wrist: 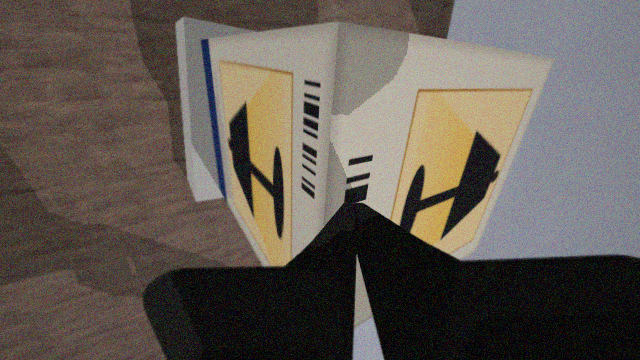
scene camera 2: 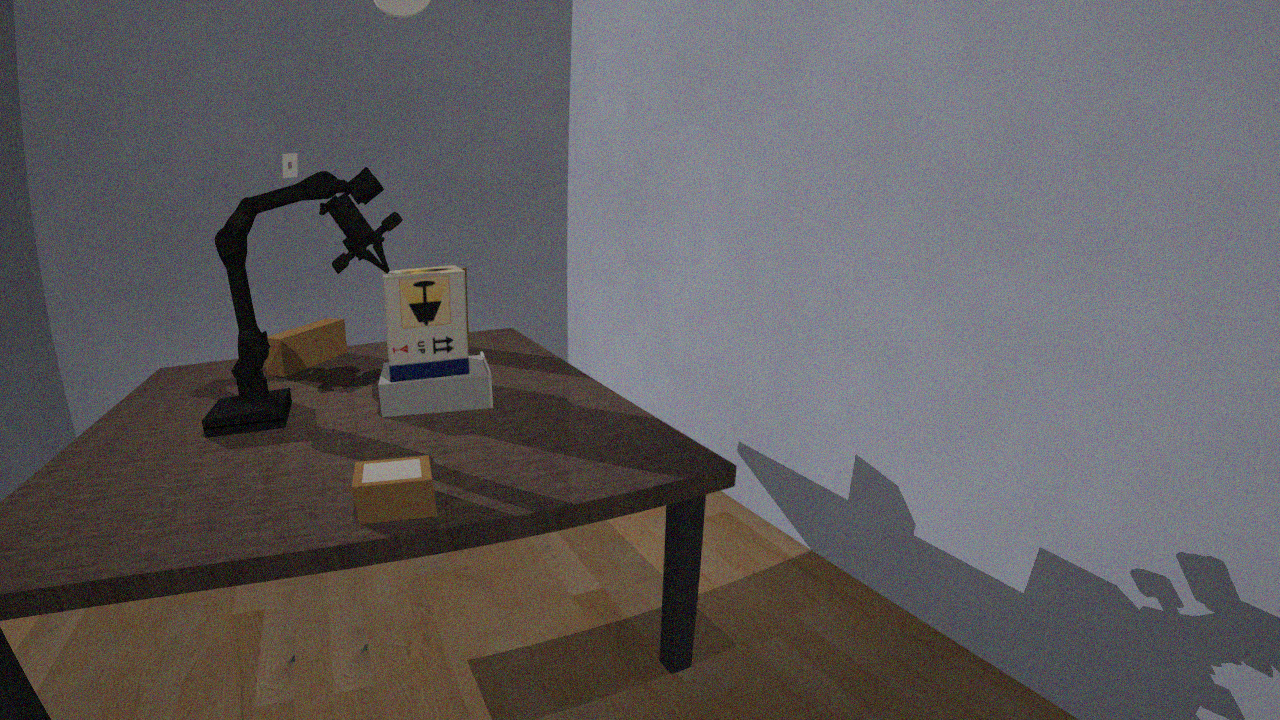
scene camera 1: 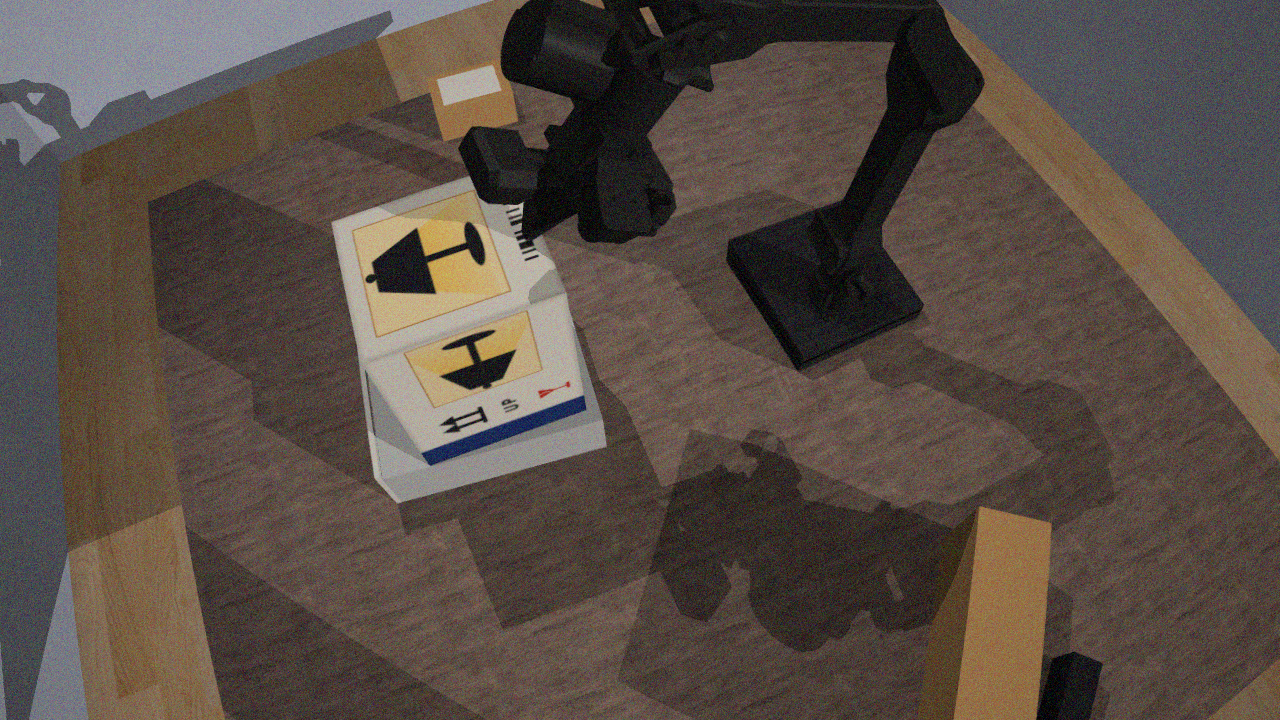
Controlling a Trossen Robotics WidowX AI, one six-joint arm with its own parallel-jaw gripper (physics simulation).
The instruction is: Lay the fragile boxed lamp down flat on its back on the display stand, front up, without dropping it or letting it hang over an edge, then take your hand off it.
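Seen in the pictures: gripper, fingertip midpoint: [wrist: 352, 213] [scene camera 2: 388, 272] [scene camera 1: 526, 236]; arm's base at its link origin: [scene camera 2: 254, 398] [scene camera 1: 836, 294].
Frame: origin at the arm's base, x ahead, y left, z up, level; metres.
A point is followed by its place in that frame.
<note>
The boxed lamp [scene camera 1: 460, 308] @(x 0.431, y 0.052, z 0.259 m) [scene camera 2: 426, 333] @(x 0.440, y -0.092, z 0.134 m) [wrist: 326, 125] @(x 0.344, y 0.035, z 0.257 m) is a white carton with yellow lamp pictures, barcodes and a blue band. It stands upright on end on the low pale display stand [scene camera 1: 537, 449] @(x 0.407, y 0.081, z 0.007 m) [scene camera 2: 438, 395] @(x 0.456, y -0.113, z 0.002 m) [wrist: 196, 95] @(x 0.335, y 0.015, z 0.037 m), blue band at the bottom. The stand has a low raised wall at one side. My gripper [scene camera 1: 528, 234] @(x 0.360, y -0.002, z 0.262 m) [scene camera 2: 387, 270] @(x 0.360, y -0.002, z 0.262 m) [wrist: 352, 213] @(x 0.360, y -0.002, z 0.262 m) is shut and empty. Its fingertips are at the box's top face, by the barcode near the edge on the arm's side. They look in contact or very close; the exact contact is hard to tell.
A small orange box [scene camera 1: 474, 107] @(x 0.358, y -0.482, z 0.013 m) [scene camera 2: 393, 497] @(x 0.355, y -0.571, z 0.001 m) with a white label lies near the table edge. A long wooden block [scene camera 1: 1002, 617] @(x 0.040, y 0.430, z 0.073 m) [scene camera 2: 308, 351] @(x 0.072, y 0.415, z 0.011 m) stands on the far side of the arm base [scene camera 1: 823, 286] @(x 0.033, y 0.010, z 0.047 m) [scene camera 2: 248, 411] @(x 0.017, y -0.113, z 0.005 m). A small black block [scene camera 1: 1071, 685] @(x -0.027, y 0.523, z 0.013 m) is beside it.
</note>
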